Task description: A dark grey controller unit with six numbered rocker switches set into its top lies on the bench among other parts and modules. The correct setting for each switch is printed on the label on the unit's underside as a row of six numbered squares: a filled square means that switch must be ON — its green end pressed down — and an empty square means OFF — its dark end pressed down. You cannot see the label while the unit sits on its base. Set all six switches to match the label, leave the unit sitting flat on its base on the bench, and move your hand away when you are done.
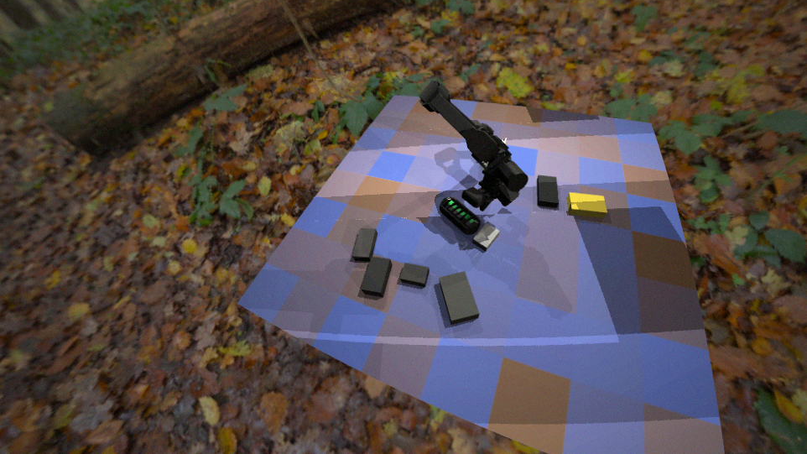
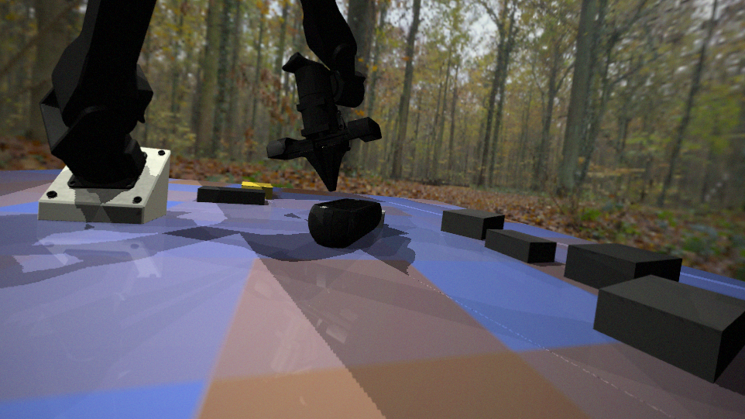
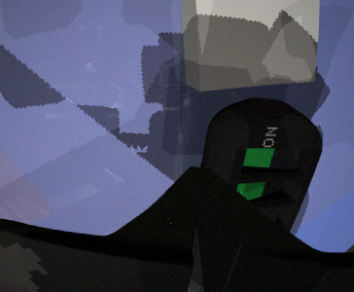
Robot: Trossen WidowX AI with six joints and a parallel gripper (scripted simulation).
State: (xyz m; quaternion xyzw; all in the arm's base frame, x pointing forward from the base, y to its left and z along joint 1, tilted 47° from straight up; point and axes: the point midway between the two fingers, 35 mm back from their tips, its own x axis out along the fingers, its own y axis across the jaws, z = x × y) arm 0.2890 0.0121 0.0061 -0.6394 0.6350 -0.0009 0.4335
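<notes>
The white block lies 7 cm ahead of my gripper tip, 3 cm to the left of it and 4 cm below it. From my gripper tip the other things lie so: dark block (17 cm behind, 21 cm to the left, 4 cm below); then yellow block (14 cm behind, 34 cm to the left, 4 cm below).
</notes>
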